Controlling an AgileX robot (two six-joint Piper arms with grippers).
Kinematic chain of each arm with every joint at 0, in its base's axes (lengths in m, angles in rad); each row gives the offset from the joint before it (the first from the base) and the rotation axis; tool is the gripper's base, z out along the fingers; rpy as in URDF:
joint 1: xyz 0 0 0.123 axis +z
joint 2: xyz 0 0 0 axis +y
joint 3: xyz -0.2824 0 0.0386 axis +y
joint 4: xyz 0.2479 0 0.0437 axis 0.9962 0 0.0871
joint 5: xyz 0 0 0 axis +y
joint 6: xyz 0.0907 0 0.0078 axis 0.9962 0 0.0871
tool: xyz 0 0 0 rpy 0 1.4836 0
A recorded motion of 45 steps. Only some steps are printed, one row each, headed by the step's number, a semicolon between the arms.
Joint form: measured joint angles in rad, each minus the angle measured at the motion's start. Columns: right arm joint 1, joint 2, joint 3, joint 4, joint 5, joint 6; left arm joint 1, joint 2, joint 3, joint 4, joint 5, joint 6.
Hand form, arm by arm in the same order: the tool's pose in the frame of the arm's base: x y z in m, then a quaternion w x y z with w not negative. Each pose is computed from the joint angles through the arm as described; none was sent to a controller.
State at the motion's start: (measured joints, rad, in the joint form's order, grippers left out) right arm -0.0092 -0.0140 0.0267 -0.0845 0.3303 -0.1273; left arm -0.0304 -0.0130 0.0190 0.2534 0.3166 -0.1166
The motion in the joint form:
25: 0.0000 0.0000 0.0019 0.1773 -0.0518 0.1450; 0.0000 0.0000 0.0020 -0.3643 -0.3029 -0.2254
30: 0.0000 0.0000 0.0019 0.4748 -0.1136 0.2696; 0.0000 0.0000 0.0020 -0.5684 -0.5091 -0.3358
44: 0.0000 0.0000 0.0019 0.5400 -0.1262 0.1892; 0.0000 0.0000 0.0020 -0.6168 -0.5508 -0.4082
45: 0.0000 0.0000 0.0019 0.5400 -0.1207 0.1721; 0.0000 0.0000 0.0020 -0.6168 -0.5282 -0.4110
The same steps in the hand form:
25: 0.0547 0.0018 0.1791 0.62985 0.03699 0.77477 0.04070; 0.0562 -0.0019 0.2055 0.70858 -0.14278 0.66847 -0.17517
30: 0.0556 0.0070 0.1860 0.63019 0.17173 0.73092 0.19780; 0.0533 0.0037 0.2231 0.73872 -0.23952 0.55959 -0.28945
44: 0.0558 0.0077 0.1875 0.63713 0.16206 0.72732 0.19700; 0.0523 0.0059 0.2262 0.73282 -0.27464 0.52724 -0.33100
45: 0.0557 0.0079 0.1871 0.63677 0.15539 0.73045 0.19189; 0.0529 0.0051 0.2244 0.72560 -0.27628 0.53586 -0.33170

